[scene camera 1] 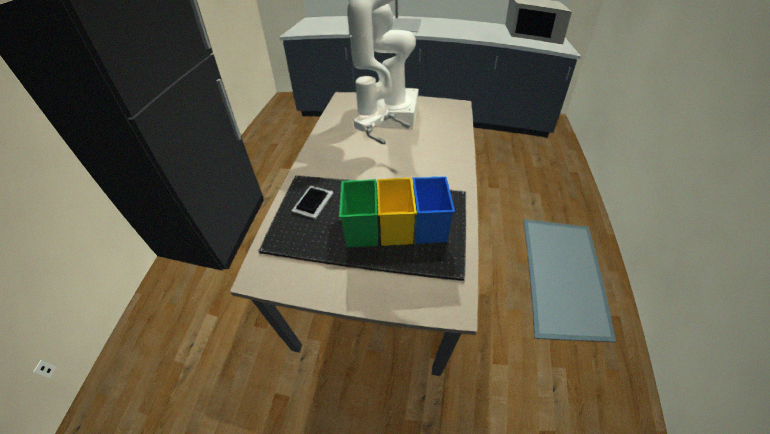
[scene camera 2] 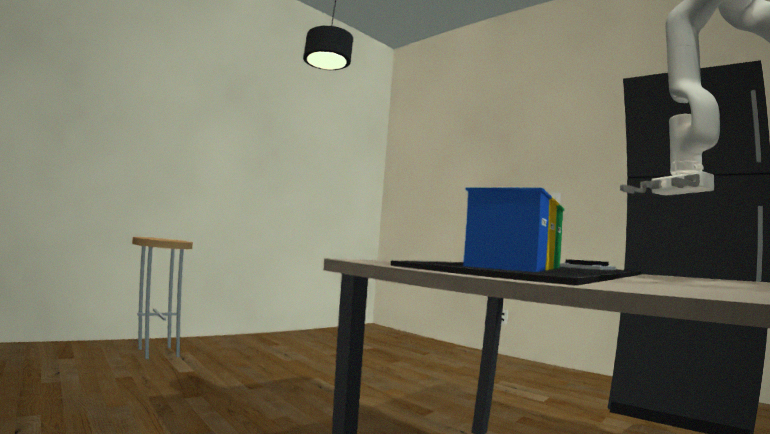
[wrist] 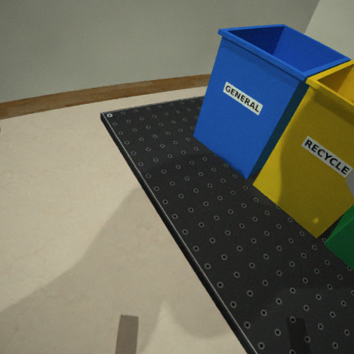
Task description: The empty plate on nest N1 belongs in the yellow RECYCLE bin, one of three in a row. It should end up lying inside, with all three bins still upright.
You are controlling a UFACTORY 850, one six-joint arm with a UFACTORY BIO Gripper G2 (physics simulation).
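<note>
The plate (scene camera 1: 312,200) (scene camera 2: 586,262) is a dark, flat rectangle. It lies on a pale nest frame (scene camera 1: 303,214) (scene camera 2: 602,267), left of the bins in the scene camera 1 view. The yellow RECYCLE bin (scene camera 1: 397,229) (scene camera 2: 551,242) (wrist: 294,197) stands upright between the upright green bin (scene camera 1: 360,231) (scene camera 2: 558,243) (wrist: 346,242) and the upright blue GENERAL bin (scene camera 1: 432,227) (scene camera 2: 501,229) (wrist: 240,122). My gripper (scene camera 1: 396,133) is open and empty. It hangs high over the table, on the robot-base side of the bins. The plate does not show in the wrist view.
A black perforated board (scene camera 1: 301,237) (scene camera 2: 431,265) (wrist: 172,187) lies under the bins and nest on the table (scene camera 1: 436,140) (scene camera 2: 700,293) (wrist: 60,170). A tall dark fridge (scene camera 1: 177,134) (scene camera 2: 695,355) stands beside the table. A counter (scene camera 1: 458,40) is behind the robot base.
</note>
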